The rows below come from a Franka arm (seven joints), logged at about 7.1 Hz.
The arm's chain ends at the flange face. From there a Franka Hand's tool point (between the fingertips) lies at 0.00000 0.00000 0.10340 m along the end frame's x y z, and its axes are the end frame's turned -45 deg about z.
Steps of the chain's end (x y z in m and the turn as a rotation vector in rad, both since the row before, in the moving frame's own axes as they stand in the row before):
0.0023, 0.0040, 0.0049, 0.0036, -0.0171, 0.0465
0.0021, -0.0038, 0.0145, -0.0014, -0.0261, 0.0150
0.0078, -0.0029, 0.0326, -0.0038, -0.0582, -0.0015
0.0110, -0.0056, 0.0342, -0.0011, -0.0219, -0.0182
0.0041, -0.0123, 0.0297, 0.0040, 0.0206, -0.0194
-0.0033, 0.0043, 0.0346, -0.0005, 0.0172, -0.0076
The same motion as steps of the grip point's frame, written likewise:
-0.0022, 0.0029, 0.0049, 0.0146, -0.0095, 0.0465
0.0022, -0.0030, 0.0145, 0.0175, -0.0194, 0.0150
0.0030, -0.0005, 0.0324, 0.0385, -0.0438, -0.0015
0.0100, 0.0023, 0.0342, 0.0147, -0.0163, -0.0182
0.0134, -0.0046, 0.0297, -0.0117, 0.0174, -0.0194
-0.0041, 0.0020, 0.0346, -0.0125, 0.0118, -0.0076

